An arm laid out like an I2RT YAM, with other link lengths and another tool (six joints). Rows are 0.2 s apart.
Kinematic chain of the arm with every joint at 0, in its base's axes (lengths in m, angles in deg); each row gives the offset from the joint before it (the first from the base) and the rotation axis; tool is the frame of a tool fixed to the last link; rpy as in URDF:
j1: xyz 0 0 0.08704 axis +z
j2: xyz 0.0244 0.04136 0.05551 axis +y
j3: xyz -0.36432 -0.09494 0 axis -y
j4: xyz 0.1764 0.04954 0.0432 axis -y
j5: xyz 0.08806 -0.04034 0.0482 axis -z
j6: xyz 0.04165 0 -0.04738 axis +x
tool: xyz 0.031 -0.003 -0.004 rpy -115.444 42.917 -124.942
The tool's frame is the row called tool.
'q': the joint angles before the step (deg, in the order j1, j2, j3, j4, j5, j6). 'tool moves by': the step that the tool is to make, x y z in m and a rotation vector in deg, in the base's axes. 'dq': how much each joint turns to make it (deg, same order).
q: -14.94, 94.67, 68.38, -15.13, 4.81, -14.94
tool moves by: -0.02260, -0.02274, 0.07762, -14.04, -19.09, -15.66
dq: -1.32, -6.94, 0.00, 15.36, 16.52, 0.00
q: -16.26, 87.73, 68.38, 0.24, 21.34, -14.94
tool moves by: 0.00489, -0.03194, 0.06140, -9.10, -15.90, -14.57
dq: -2.54, 2.52, 6.04, 15.39, 12.48, -2.03
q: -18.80, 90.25, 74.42, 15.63, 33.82, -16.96
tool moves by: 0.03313, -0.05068, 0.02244, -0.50, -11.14, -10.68
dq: -4.40, 9.85, 12.39, 5.71, 6.52, 3.86
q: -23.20, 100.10, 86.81, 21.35, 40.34, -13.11
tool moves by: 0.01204, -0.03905, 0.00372, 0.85, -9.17, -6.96
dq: -3.61, 6.24, 7.31, 3.26, 4.13, 5.38
